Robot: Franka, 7 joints.
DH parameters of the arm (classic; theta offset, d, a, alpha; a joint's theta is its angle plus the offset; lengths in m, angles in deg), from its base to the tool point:
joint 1: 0 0.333 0 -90
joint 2: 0 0 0 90
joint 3: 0 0.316 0.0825 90
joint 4: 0 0 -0.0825 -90
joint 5: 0 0.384 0 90
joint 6: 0 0 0.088 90
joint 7: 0 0.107 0 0
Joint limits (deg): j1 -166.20..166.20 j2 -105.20..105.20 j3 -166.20..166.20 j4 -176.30..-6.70 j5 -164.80..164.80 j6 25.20..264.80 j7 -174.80..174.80
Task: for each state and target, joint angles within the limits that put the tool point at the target. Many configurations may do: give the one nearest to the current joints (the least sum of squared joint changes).
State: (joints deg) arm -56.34 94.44 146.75 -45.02 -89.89 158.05 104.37
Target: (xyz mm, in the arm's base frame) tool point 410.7 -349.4 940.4
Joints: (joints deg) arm -58.01 74.66 154.27 -58.15 -91.23 160.97 104.37
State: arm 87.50 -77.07 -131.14 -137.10 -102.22 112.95 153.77
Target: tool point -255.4 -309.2 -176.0
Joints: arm 41.85 -76.55 -166.20 -107.56 -105.36 102.75 153.77
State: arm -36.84 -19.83 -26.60 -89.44 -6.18 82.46 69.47
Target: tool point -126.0 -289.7 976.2
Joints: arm -43.17 -33.14 -32.49 -67.67 -8.04 93.17 69.47
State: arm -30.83 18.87 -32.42 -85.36 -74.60 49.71 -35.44
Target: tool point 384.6 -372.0 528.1
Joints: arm -14.18 17.62 -18.89 -93.59 -68.99 42.65 -35.44
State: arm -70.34 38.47 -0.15 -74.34 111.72 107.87 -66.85
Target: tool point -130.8 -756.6 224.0
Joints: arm -93.26 53.27 -15.12 -75.53 112.91 113.91 -66.85
